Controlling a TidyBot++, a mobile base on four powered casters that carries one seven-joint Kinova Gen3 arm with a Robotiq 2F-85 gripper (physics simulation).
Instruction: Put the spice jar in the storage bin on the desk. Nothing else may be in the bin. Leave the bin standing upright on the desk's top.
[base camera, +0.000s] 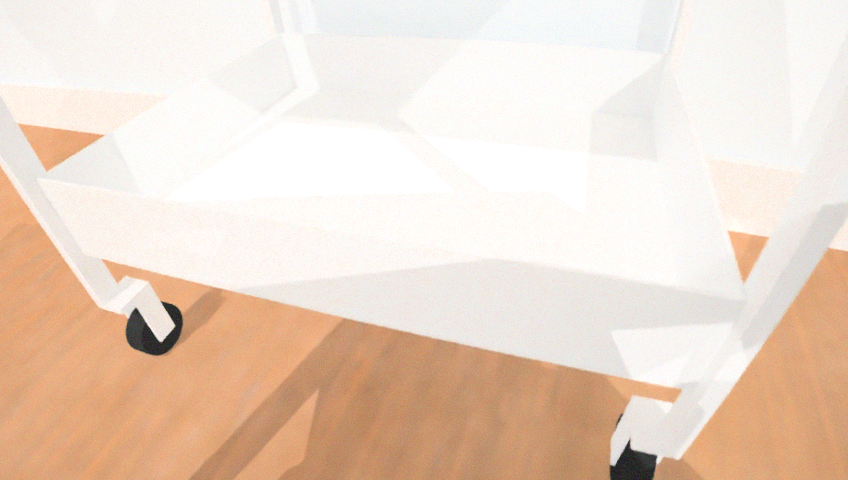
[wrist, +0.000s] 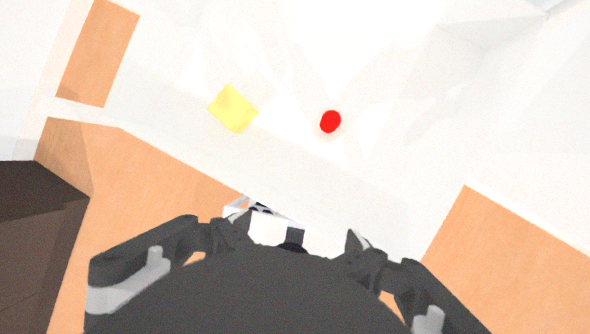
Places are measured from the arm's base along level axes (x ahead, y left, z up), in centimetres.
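Pixels of known places: gripper, fingertip midpoint: (wrist: 297, 229).
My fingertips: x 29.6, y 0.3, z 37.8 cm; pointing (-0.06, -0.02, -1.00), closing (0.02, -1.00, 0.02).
Observation:
Behind a point stands the place of what it marks.
A small red cylinder (wrist: 330, 121) {x 40.4, y -1.1, z 33.4 cm}, which may be the spice jar, stands in the wrist view on a white surface of the rolling cart (base camera: 285, 243) {x 30.8, y 8.3, z -21.2 cm} (wrist: 300, 165) {x 34.7, y 1.5, z 26.6 cm}. No label shows on it. My gripper (wrist: 297, 229) {x 29.6, y 0.3, z 37.8 cm} is open, with its fingers spread low in the wrist view. The red cylinder is above and a little right of the fingertips in that view, apart from them. The storage bin and the desk cannot be made out in either view.
A yellow block (wrist: 233, 109) {x 40.6, y 11.6, z 30.2 cm} sits left of the red cylinder. The cart's lower tray and black wheels (base camera: 154, 328) {x 36.5, y 26.0, z -35.8 cm} (base camera: 634, 463) {x 24.7, y -12.7, z -35.3 cm} are close in front of the base. A dark brown piece of furniture (wrist: 40, 255) {x -44.2, y 135.9, z -19.5 cm} stands at the lower left of the wrist view.

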